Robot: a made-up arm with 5 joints.
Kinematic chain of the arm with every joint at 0, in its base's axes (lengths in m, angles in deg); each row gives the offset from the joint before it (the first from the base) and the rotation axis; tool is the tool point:
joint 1: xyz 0 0 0.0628 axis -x
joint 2: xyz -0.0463 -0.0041 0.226 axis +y
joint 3: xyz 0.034 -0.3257 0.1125 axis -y
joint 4: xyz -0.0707 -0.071 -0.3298 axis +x
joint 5: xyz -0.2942 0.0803 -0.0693 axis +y
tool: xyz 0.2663 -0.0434 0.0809
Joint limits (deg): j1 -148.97..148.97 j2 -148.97..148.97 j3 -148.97..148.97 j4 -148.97..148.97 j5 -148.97..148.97
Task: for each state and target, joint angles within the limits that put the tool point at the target. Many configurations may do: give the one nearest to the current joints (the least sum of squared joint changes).
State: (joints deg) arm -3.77 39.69 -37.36 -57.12 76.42
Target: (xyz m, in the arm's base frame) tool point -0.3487 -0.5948 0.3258
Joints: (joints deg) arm 5.48 36.15 -22.01 -85.20 49.74
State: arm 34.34 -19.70 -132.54 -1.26 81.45
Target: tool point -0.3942 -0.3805 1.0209
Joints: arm 2.88 -11.03 -139.29 -11.44 81.21
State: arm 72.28 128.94 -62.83 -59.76 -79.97
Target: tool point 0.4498 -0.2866 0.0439
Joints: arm 36.43 148.97 -93.76 -63.06 -97.20
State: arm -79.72 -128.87 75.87 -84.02 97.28
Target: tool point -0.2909 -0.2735 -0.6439
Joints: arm -101.37 -148.97 91.33 -113.66 55.73
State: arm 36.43 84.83 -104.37 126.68 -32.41
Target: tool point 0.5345 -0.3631 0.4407
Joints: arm 35.78 114.22 -137.15 148.97 -39.02
